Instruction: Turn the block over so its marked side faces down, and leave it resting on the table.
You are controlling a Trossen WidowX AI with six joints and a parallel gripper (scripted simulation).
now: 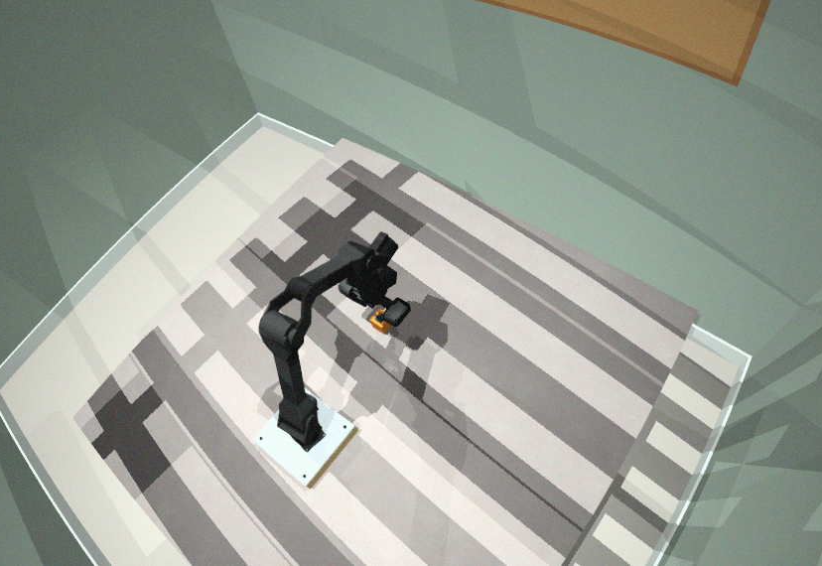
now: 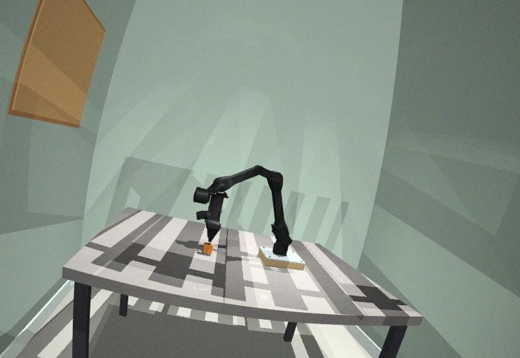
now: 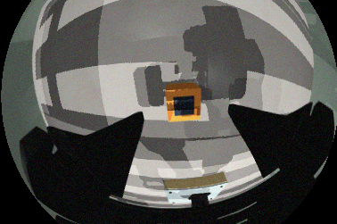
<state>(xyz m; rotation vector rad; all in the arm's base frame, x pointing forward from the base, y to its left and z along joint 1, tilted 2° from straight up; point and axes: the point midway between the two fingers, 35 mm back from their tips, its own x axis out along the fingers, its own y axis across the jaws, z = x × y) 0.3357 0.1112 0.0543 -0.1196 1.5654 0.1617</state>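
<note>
My gripper tip is 3 cm above the block.
</note>
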